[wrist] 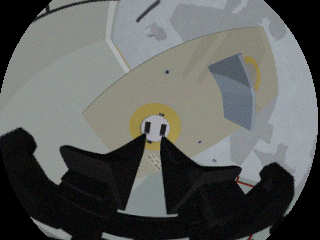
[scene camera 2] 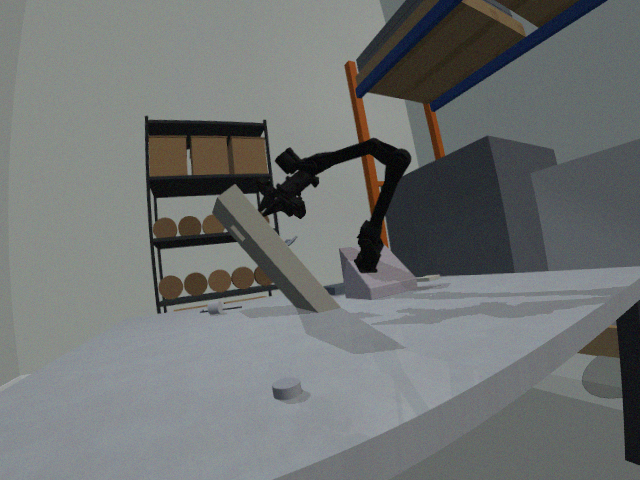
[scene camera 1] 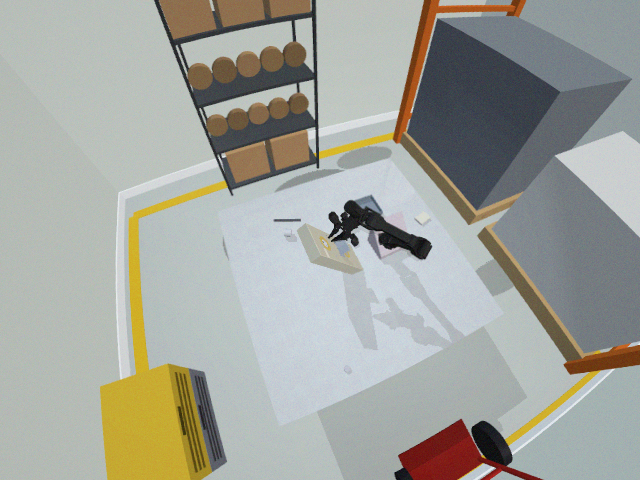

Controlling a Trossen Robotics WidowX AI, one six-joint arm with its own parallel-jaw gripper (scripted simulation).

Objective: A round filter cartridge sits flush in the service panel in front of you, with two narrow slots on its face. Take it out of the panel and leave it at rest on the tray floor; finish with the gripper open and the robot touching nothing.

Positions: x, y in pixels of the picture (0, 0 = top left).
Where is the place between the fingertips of the gripper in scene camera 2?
260, 214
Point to a service panel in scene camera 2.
At 236, 213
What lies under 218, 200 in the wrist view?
The gripper.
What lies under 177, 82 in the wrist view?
A service panel.
